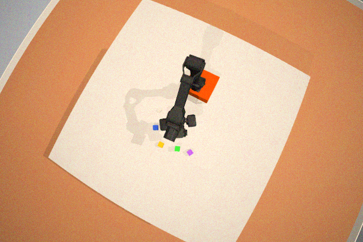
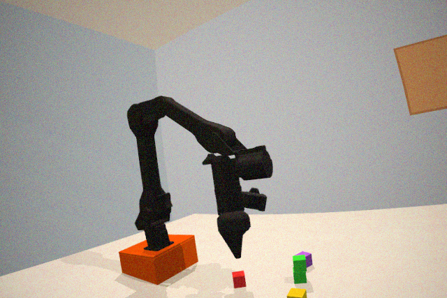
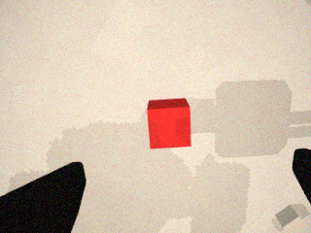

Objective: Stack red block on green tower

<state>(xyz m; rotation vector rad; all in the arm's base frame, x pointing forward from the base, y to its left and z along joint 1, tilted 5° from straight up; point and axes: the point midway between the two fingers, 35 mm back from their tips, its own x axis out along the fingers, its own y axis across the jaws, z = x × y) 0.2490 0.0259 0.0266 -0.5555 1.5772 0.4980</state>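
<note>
The red block is 1 cm behind my gripper tip and 7 cm below it. From my gripper tip the other things lie so: green block (12 cm ahead, 6 cm to the left, 4 cm below); yellow block (15 cm ahead, 3 cm to the right, 7 cm below); blue block (8 cm ahead, 11 cm to the right, 7 cm below).
</note>
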